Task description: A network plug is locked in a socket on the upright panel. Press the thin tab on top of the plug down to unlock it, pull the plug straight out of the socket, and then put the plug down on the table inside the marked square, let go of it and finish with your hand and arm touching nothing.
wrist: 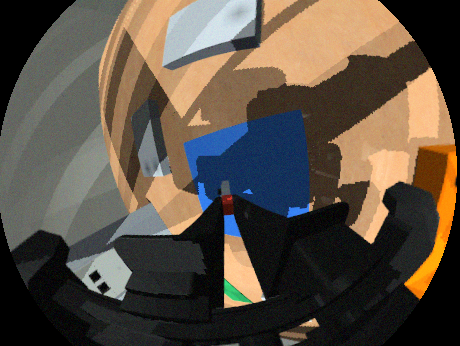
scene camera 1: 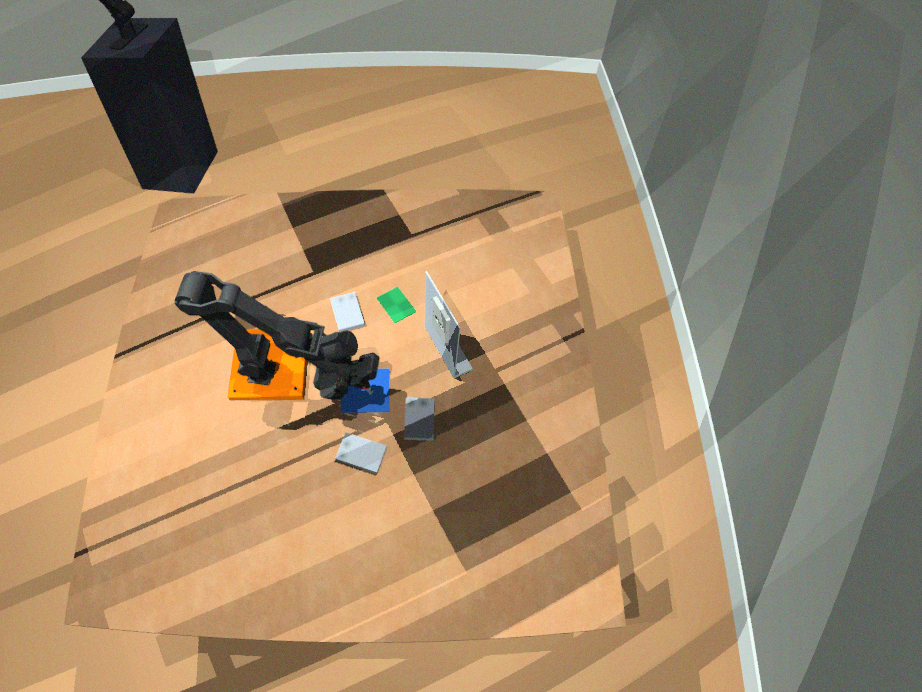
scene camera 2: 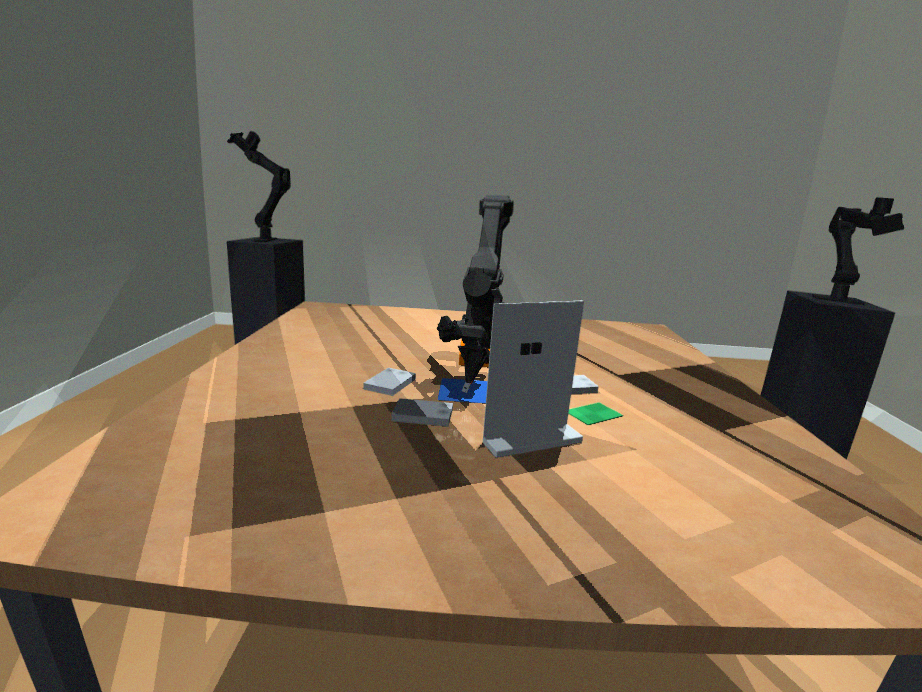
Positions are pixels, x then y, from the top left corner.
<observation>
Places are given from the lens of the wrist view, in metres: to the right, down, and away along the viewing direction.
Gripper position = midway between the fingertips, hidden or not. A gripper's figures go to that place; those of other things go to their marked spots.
my gripper [wrist: 226,200]: 0.00, 0.02, 0.10
blue square [wrist: 265,160]: 0.03, -0.01, 0.09
grey panel [wrist: 93,259]: -0.21, 0.14, 0.10
The marked spots on the grey panel and the blue square are 0.28 m apart.
</observation>
